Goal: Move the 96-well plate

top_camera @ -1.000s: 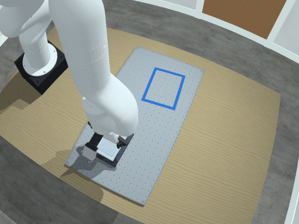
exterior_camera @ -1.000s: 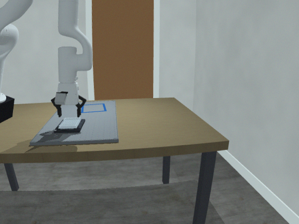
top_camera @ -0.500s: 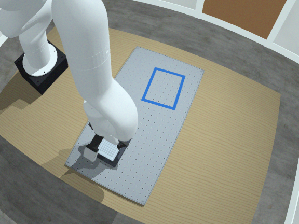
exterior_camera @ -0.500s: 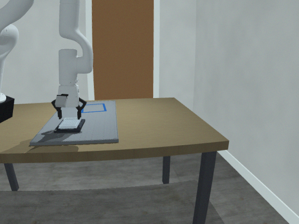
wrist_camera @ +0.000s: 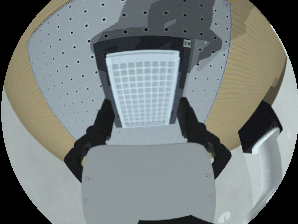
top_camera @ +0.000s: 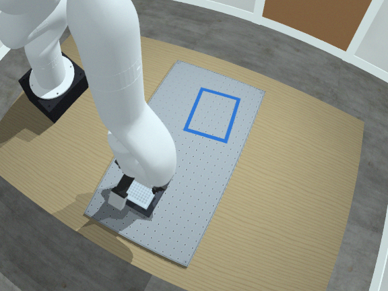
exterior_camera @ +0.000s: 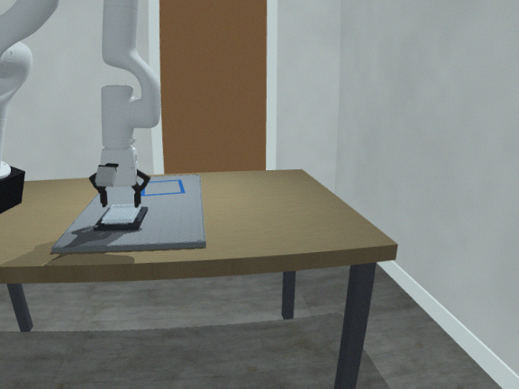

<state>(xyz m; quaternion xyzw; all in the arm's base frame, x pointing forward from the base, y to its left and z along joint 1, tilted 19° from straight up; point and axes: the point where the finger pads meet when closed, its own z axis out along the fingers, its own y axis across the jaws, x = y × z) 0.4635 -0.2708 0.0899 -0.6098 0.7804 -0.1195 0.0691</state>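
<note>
My gripper is now 3 cm above the 96-well plate. From my hand the other things lie so: plate nest N1 (4 cm below).
</note>
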